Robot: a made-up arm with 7 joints. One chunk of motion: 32 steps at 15 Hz.
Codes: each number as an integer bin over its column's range. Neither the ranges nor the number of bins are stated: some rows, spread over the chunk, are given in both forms.
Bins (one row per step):
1: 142 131 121 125 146 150 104
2: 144 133 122 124 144 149 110
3: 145 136 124 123 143 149 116
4: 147 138 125 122 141 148 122
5: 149 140 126 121 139 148 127
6: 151 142 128 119 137 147 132
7: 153 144 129 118 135 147 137
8: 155 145 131 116 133 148 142
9: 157 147 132 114 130 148 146
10: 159 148 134 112 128 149 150
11: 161 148 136 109 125 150 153
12: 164 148 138 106 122 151 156
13: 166 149 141 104 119 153 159
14: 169 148 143 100 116 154 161
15: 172 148 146 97 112 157 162
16: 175 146 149 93 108 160 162
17: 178 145 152 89 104 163 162
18: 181 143 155 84 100 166 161
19: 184 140 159 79 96 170 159
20: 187 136 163 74 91 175 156
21: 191 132 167 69 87 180 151
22: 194 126 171 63 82 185 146
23: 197 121 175 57 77 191 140
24: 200 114 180 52 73 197 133
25: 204 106 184 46 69 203 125
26: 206 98 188 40 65 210 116
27: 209 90 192 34 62 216 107
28: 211 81 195 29 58 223 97
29: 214 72 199 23 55 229 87
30: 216 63 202 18 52 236 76
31: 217 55 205 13 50 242 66
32: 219 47 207 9 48 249 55
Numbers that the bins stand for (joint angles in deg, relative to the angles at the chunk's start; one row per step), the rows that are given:
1: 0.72 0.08 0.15 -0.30 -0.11 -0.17 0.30
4: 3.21 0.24 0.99 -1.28 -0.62 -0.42 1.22
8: 7.19 0.41 2.23 -3.23 -1.44 -0.42 2.25
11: 10.18 0.48 3.27 -5.51 -2.26 -0.17 2.81
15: 15.66 0.48 5.35 -9.42 -3.58 0.71 3.27
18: 20.15 0.36 7.22 -13.66 -4.81 1.84 3.22
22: 26.62 -0.04 10.55 -20.49 -6.65 4.22 2.45
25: 31.60 -0.51 13.25 -26.03 -7.98 6.49 1.38
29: 36.59 -1.32 16.37 -33.52 -9.41 9.75 -0.56
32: 39.08 -1.91 18.04 -38.08 -10.12 12.27 -2.20
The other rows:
2: 1.71 0.13 0.36 -0.63 -0.31 -0.30 0.61
3: 2.21 0.20 0.78 -0.96 -0.42 -0.30 0.92
5: 4.21 0.29 1.19 -1.61 -0.82 -0.42 1.48
6: 5.20 0.34 1.61 -2.26 -1.03 -0.55 1.73
7: 6.20 0.39 1.82 -2.58 -1.23 -0.55 1.99
9: 8.19 0.46 2.44 -3.89 -1.74 -0.42 2.45
10: 9.19 0.48 2.86 -4.54 -1.95 -0.30 2.65
12: 11.68 0.48 3.69 -6.49 -2.56 -0.05 2.96
13: 12.67 0.50 4.31 -7.14 -2.87 0.20 3.11
14: 14.17 0.48 4.73 -8.45 -3.18 0.33 3.22
16: 17.16 0.43 5.98 -10.72 -3.99 1.08 3.27
17: 18.65 0.41 6.60 -12.03 -4.40 1.46 3.27
19: 21.64 0.29 8.06 -15.28 -5.22 2.34 3.11
20: 23.14 0.20 8.89 -16.91 -5.73 2.97 2.96
21: 25.13 0.10 9.72 -18.54 -6.14 3.60 2.71
23: 28.12 -0.16 11.38 -22.45 -7.16 4.98 2.14
24: 29.61 -0.32 12.42 -24.08 -7.57 5.73 1.79
26: 32.60 -0.70 14.09 -27.98 -8.39 7.37 0.92
27: 34.09 -0.89 14.92 -29.94 -8.69 8.12 0.46
28: 35.09 -1.10 15.54 -31.57 -9.10 9.00 -0.05
30: 37.58 -1.53 17.00 -35.15 -9.72 10.63 -1.13
31: 38.08 -1.72 17.62 -36.78 -9.92 11.39 -1.64

